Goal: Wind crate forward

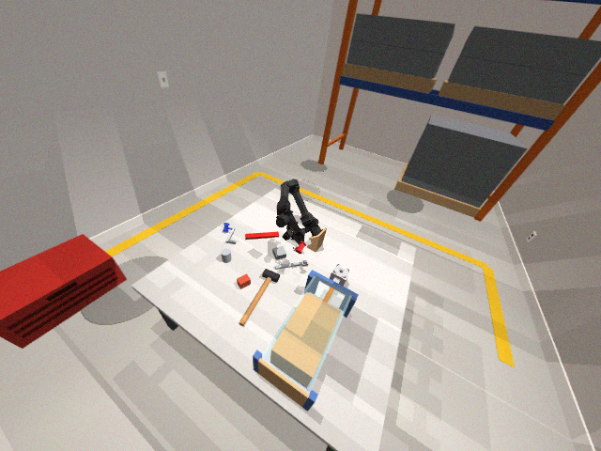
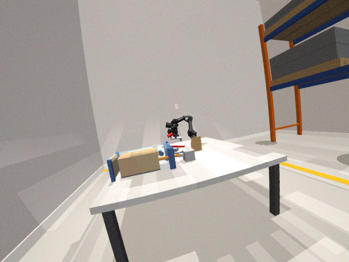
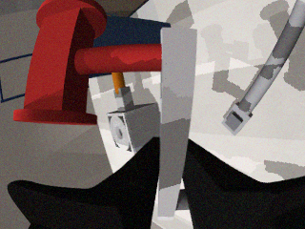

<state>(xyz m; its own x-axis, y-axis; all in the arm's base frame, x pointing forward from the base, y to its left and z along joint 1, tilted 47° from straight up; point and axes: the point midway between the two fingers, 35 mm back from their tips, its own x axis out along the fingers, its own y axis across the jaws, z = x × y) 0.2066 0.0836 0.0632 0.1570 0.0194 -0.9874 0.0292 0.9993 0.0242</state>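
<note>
The red knob is 50 mm ahead of my gripper tip, 40 mm above it and 10 mm to the left of it. Also, from my gripper tip: grey block: 150 mm to the right, 150 mm below, 20 mm ahead; frame: 260 mm to the left, 80 mm ahead, 60 mm below; red-knobbed winch handle: 10 mm ahead, 10 mm above.
</note>
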